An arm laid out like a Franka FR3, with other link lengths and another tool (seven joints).
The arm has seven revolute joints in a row. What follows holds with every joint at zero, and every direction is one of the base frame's. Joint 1 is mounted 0.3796 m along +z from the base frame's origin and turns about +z. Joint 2 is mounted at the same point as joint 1 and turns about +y. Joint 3 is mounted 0.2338 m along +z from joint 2 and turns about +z. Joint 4 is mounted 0.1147 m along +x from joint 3 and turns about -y. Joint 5 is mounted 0.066 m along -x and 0.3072 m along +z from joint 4 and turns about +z. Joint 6 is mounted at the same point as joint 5 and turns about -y. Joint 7 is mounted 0.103 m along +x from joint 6 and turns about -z. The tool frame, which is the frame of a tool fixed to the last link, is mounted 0.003 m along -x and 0.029 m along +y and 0.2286 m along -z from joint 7; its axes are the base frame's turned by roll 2.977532, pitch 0 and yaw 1.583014 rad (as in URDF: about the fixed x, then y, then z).
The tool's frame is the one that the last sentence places.
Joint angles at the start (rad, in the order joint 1, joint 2, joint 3, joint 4, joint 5, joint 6, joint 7):
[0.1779 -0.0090 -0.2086 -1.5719 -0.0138 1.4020 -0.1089]
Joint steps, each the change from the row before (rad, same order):
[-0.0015 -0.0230 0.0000 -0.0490 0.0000 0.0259 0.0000]
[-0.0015 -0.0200 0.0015 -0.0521 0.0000 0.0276 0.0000]
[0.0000 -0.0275 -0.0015 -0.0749 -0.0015 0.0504 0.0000]
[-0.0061 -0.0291 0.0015 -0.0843 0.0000 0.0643 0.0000]
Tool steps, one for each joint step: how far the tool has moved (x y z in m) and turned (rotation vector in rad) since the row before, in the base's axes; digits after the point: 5 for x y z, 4 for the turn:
[-0.00375 -0.00079 -0.00559 0.0048 0.0004 -0.0010]
[-0.00407 0.00010 -0.00819 0.0042 0.0048 0.0006]
[-0.00387 -0.00078 -0.01203 0.0042 -0.0025 -0.0003]
[-0.00339 -0.00157 -0.01417 0.0057 -0.0087 -0.0032]

